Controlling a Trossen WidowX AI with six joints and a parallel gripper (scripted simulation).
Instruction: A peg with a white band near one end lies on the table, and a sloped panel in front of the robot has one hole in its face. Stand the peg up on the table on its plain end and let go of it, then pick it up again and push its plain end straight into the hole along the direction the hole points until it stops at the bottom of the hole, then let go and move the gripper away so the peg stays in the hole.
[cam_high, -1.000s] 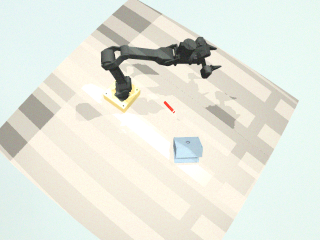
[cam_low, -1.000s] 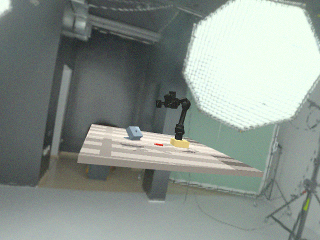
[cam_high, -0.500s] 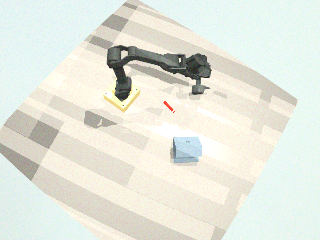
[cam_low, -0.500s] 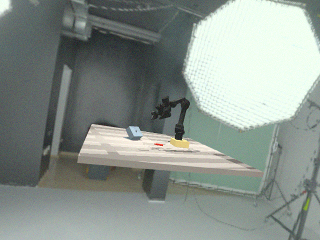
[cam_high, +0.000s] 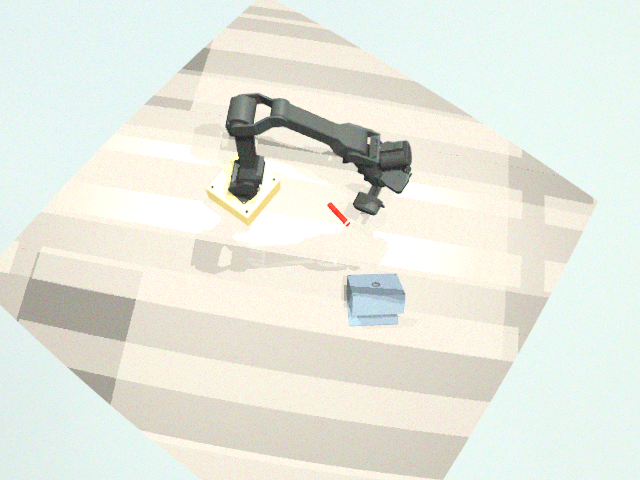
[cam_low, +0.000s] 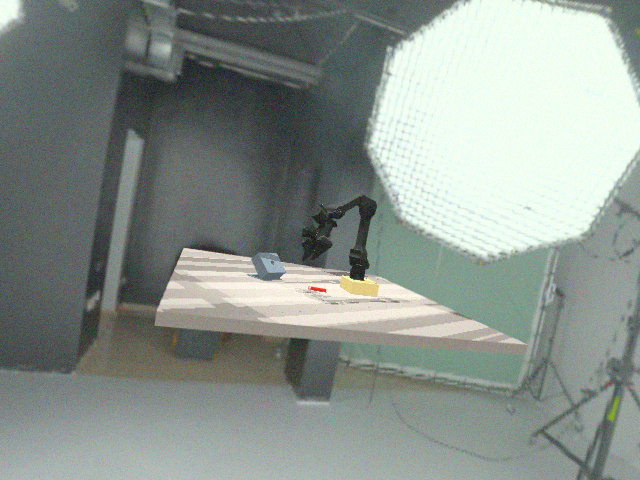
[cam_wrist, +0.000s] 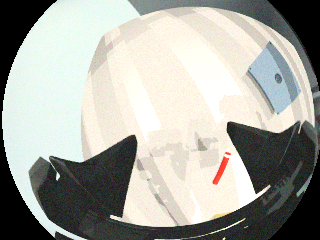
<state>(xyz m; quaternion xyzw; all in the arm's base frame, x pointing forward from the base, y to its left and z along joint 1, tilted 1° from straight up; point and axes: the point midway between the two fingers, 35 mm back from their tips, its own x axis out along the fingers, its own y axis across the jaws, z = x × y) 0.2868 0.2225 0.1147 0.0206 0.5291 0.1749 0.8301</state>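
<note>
Right now my gripper tip is 130 mm above the red peg, 90 mm to the left of it and 70 mm past it. Round my gripper tip: sloped panel 210 mm to the right, 140 mm ahead, 80 mm below.
</note>
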